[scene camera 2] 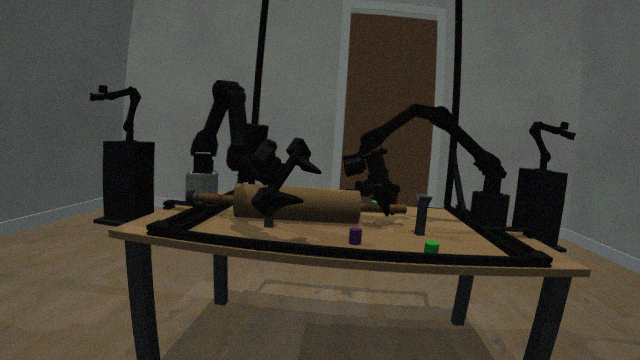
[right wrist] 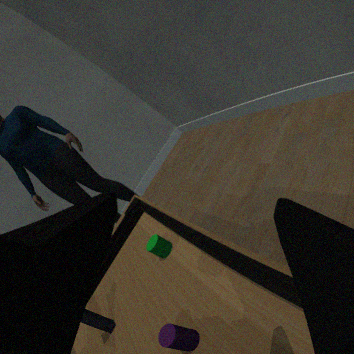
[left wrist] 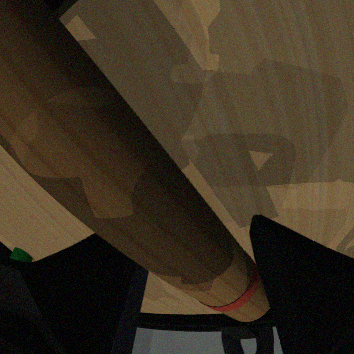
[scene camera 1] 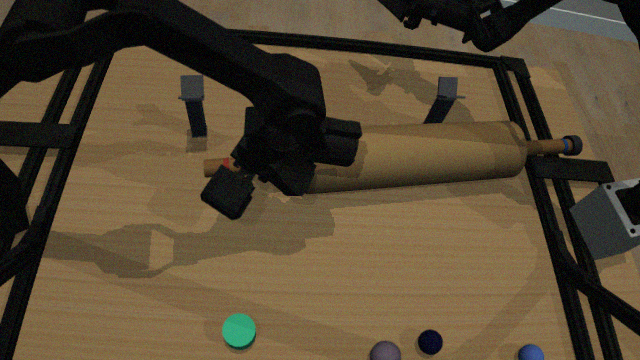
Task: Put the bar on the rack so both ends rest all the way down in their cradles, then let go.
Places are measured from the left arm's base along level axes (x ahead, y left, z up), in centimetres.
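Pixels of known places: left gripper, fingertip midpoint: point(scene camera 2: 390, 215) point(left wrist: 197, 223) point(scene camera 1: 237, 170); right gripper, fingertip midpoint: point(scene camera 2: 311, 186) point(right wrist: 198, 205); left arm's base, origin of the base link: point(scene camera 2: 491, 193); right arm's base, origin of the base link: point(scene camera 2: 202, 172) point(scene camera 1: 636, 205).
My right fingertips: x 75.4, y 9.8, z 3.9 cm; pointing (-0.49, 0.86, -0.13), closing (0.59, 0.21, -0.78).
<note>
Ahead of a thing's pixels: the offset from my right fingertips to its top centre.
The bar point(scene camera 1: 440, 152) point(scene camera 2: 330, 205) point(left wrist: 115, 150) is a thick wooden roll with thin handles, a red band at one end and a blue band at the other. It lies low over the table, off the rack. The rack is two grey posts; in scene camera 1 the left cradle {dx -39.1, dy -7.0, dz -3.6 cm} point(scene camera 1: 192, 87) and right cradle {dx +1.2, dy -25.0, dz -3.6 cm} point(scene camera 1: 447, 87) show beyond the bar, with nothing on them. My left gripper point(scene camera 1: 260, 185) point(scene camera 2: 382, 202) point(left wrist: 197, 223) is shut on the bar near its red-banded end; one finger is partly hidden. My right gripper point(scene camera 2: 310, 186) point(right wrist: 198, 205) is open and empty, above the table beside the roll.
A purple cylinder {dx -15.6, dy -5.8, dz -11.7 cm} point(scene camera 2: 355, 236) point(right wrist: 180, 337) and a green cylinder {dx -27.9, dy +9.3, dz -12.2 cm} point(scene camera 2: 431, 247) point(right wrist: 160, 246) stand on the table beside the rack. A teal disc {dx -48.1, dy -43.3, dz -12.3 cm} point(scene camera 1: 239, 330), a dark blue ball {dx -25.2, dy -58.0, dz -11.9 cm} point(scene camera 1: 430, 342) and a blue ball {dx -12.8, dy -68.4, dz -11.7 cm} point(scene camera 1: 531, 353) lie opposite. Black rails point(scene camera 1: 390, 47) edge the work area.
</note>
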